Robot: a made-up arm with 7 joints.
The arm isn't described. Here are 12 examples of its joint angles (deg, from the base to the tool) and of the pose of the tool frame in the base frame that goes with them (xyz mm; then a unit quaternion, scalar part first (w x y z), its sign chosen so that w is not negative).
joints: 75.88 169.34 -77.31 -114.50 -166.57 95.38 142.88
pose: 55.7 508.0 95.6 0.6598 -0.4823 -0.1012 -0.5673
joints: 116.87 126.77 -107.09 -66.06 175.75 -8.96 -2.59
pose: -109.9 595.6 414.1 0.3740 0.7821 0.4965 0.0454
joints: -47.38 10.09 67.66 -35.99 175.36 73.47 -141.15
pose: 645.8 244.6 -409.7 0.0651 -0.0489 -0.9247 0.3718
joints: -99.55 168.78 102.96 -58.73 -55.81 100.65 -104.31
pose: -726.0 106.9 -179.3 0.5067 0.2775 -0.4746 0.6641
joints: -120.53 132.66 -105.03 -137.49 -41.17 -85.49 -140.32
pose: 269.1 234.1 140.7 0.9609 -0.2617 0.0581 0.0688
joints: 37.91 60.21 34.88 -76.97 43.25 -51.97 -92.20
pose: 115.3 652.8 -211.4 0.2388 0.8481 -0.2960 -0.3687
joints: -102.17 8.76 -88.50 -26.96 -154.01 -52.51 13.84
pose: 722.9 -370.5 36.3 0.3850 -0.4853 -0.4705 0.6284
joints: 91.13 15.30 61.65 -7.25 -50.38 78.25 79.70
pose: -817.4 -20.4 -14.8 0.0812 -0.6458 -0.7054 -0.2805
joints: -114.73 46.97 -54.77 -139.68 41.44 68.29 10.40
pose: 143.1 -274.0 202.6 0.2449 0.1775 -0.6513 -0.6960
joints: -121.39 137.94 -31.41 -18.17 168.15 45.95 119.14
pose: -329.8 726.0 183.4 0.1891 0.9809 -0.0019 0.0447
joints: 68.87 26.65 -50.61 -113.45 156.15 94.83 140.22
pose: -211.2 -152.1 -456.7 0.2900 -0.0278 -0.9451 -0.1483
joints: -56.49 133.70 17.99 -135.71 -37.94 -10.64 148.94
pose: 51.8 -36.0 389.6 0.3379 0.0400 -0.7288 -0.5942
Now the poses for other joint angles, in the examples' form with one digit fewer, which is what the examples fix.
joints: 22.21 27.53 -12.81 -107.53 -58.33 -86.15 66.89
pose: 270 116 -474 0.381 -0.510 -0.565 -0.525
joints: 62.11 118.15 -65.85 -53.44 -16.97 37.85 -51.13
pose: -120 759 41 0.108 0.054 -0.730 0.672
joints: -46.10 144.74 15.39 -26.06 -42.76 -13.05 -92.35
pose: -234 429 651 0.108 0.727 0.661 -0.154
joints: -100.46 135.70 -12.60 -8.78 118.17 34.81 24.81
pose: -347 698 249 0.116 0.376 0.814 -0.428
